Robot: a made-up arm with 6 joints. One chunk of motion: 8 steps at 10 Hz.
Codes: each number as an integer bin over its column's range. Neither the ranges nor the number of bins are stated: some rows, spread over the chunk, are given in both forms.
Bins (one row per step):
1: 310 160 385 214 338 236
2: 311 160 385 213 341 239
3: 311 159 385 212 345 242
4: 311 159 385 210 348 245
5: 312 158 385 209 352 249
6: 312 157 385 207 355 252
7: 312 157 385 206 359 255
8: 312 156 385 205 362 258
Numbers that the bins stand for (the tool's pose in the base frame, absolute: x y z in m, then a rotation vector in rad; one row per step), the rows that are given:
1: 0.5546 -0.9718 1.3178 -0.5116 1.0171 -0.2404
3: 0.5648 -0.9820 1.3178 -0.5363 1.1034 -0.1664
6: 0.5750 -1.0023 1.3178 -0.5979 1.2267 -0.0432
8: 0.5750 -1.0125 1.3178 -0.6226 1.3130 0.0308
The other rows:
2: 0.5648 -0.9718 1.3178 -0.5240 1.0541 -0.2034
4: 0.5648 -0.9820 1.3178 -0.5610 1.1404 -0.1295
5: 0.5750 -0.9922 1.3178 -0.5733 1.1897 -0.0801
7: 0.5750 -1.0023 1.3178 -0.6103 1.2760 -0.0062

